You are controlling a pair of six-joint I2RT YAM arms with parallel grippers.
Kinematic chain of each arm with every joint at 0, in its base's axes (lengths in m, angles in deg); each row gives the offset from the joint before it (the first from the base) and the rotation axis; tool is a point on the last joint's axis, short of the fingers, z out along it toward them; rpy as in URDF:
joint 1: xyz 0 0 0.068 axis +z
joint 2: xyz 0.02 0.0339 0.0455 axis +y
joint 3: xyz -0.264 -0.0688 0 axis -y
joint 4: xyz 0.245 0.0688 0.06 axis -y
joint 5: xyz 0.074 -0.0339 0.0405 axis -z
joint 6: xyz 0.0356 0 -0.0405 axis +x
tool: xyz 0 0 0 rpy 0 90 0
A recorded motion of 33 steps. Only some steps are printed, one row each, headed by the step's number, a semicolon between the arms.
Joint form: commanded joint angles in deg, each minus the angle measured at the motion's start. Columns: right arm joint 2, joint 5, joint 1, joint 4, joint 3, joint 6; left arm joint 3, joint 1, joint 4, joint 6, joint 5, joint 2.
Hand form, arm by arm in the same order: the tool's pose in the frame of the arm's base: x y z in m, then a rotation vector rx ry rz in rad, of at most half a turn. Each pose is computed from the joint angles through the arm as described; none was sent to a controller.
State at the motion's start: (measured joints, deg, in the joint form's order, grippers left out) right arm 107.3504 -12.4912 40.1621 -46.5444 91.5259 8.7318; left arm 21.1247 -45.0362 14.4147 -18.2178 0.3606 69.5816
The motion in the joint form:
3: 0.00 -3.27 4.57 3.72 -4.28 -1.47; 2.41 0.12 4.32 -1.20 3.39 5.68
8: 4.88 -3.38 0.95 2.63 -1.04 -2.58; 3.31 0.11 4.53 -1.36 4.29 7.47
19: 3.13 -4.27 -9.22 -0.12 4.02 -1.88; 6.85 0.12 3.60 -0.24 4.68 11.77
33: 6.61 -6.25 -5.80 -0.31 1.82 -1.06; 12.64 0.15 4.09 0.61 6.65 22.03
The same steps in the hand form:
3: 0.2764 0.2875 0.2412 -0.9760 2.5906 0.6362; 0.1708 -0.1736 0.1540 0.5317 2.1701 -0.7078
8: 0.3057 0.2797 0.2242 -0.9219 2.6469 0.6000; 0.1738 -0.1775 0.1518 0.5413 2.1841 -0.7200
19: 0.3515 0.2227 0.2606 -0.6630 2.6239 0.5986; 0.1847 -0.1885 0.1503 0.5717 2.2054 -0.7033
33: 0.3394 0.2459 0.2252 -0.7420 2.7256 0.6366; 0.2046 -0.2100 0.1326 0.6210 2.2699 -0.7007

